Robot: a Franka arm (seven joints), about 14 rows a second.
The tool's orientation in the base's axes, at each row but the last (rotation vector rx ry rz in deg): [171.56, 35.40, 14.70]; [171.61, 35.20, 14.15]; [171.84, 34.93, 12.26]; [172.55, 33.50, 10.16]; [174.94, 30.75, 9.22]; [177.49, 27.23, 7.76]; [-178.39, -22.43, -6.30]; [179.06, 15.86, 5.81]
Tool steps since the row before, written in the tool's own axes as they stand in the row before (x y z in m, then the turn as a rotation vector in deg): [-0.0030, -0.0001, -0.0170, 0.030, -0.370, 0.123]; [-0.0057, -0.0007, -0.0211, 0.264, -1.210, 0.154]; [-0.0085, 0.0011, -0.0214, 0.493, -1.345, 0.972]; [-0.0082, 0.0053, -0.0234, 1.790, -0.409, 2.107]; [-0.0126, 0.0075, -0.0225, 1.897, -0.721, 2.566]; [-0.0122, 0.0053, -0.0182, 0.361, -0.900, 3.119]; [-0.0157, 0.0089, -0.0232, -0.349, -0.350, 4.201]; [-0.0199, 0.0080, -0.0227, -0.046, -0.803, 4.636]
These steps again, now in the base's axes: [-0.0058, -0.0005, 0.0163, -0.094, 0.346, -0.155]; [-0.0091, -0.0008, 0.0199, -0.199, 1.208, -0.241]; [-0.0106, -0.0034, 0.0202, 0.081, 1.386, -1.034]; [-0.0085, -0.0069, 0.0228, 1.763, 0.957, -1.946]; [-0.0117, -0.0109, 0.0216, 1.808, 1.278, -2.409]; [-0.0116, -0.0089, 0.0172, 0.342, 0.993, -3.093]; [-0.0146, -0.0127, 0.0221, -0.133, 0.296, -4.217]; [-0.0196, -0.0114, 0.0214, 0.113, 0.797, -4.636]
